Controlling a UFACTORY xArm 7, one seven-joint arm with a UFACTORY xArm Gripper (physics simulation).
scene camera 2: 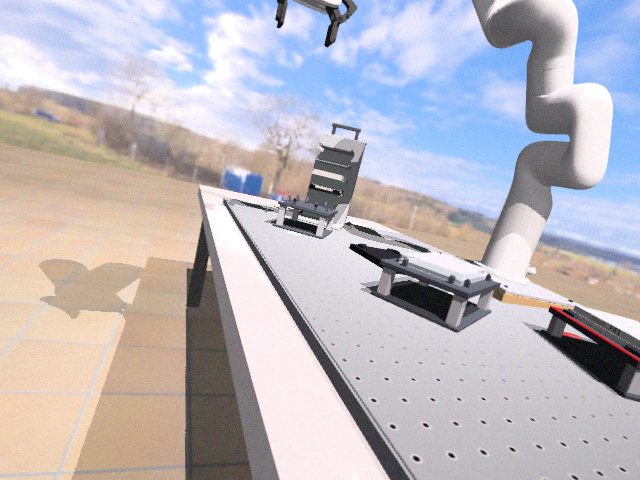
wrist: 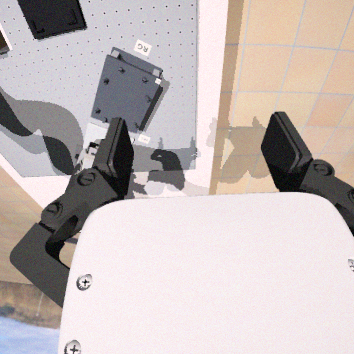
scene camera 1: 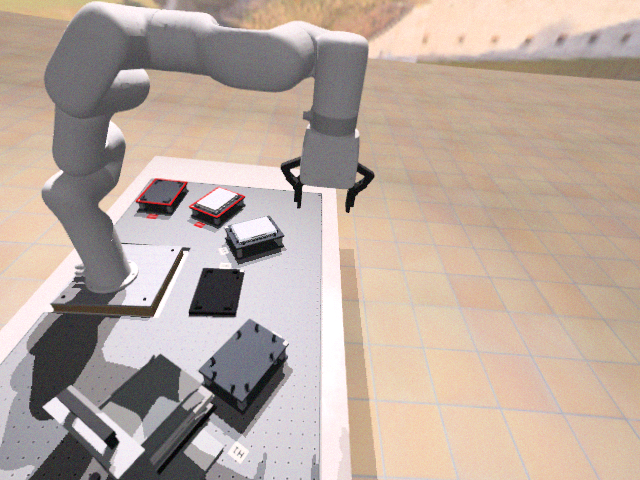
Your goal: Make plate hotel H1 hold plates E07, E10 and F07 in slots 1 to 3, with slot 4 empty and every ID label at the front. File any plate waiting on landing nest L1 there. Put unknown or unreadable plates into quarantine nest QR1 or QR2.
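Places are measured from the arm's base along level axes (x ahead, y left, z up), in millimetres.
Pixels of known places: gripper, fingertip midpoint: [scene camera 2: 304,36] [wrist: 197,131] [scene camera 1: 323,206]; arm's base, link origin: [scene camera 2: 499,274] [scene camera 1: 113,276].
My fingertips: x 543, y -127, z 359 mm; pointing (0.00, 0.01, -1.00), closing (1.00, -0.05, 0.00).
Ahead of a thing's pixels: the offset from my fingertips to its top centre. "pt": to the spot under its first point.
My gripper [scene camera 1: 323,207] [scene camera 2: 303,34] [wrist: 197,131] is open and empty, high above the table's far right part. Hotel H1 [scene camera 2: 355,167] stands upright at the table's other end; light edges show in its middle slots, their IDs unreadable. In scene camera 1 its label {pt 303 mm right, 143 mm back, 378 mm down} [scene camera 1: 238,451] reads H1. A white plate {322 mm left, 180 mm back, 314 mm down} [scene camera 1: 253,228] [scene camera 2: 439,268] lies on a grey nest {322 mm left, 180 mm back, 318 mm down} [scene camera 1: 238,251] [scene camera 2: 457,310], label too small to read. Another white plate {497 mm left, 329 mm back, 324 mm down} [scene camera 1: 218,199] [scene camera 2: 622,321] lies on a red-edged nest {497 mm left, 329 mm back, 332 mm down} [scene camera 1: 199,210] [scene camera 2: 594,333]. A second red-edged nest {542 mm left, 535 mm back, 332 mm down} [scene camera 1: 161,191] bears no plate.
A dark raised stand with pegs {pt 145 mm right, 148 mm back, 318 mm down} [scene camera 1: 245,359] [scene camera 2: 310,206] [wrist: 125,92], labelled RG in the wrist view, stands beside the hotel. A flat black pad {pt 93 mm left, 258 mm back, 366 mm down} [scene camera 1: 217,290] [scene camera 2: 372,253] [wrist: 55,17] lies between it and the grey nest. The arm's base plate [scene camera 1: 155,258] is left of the pad.
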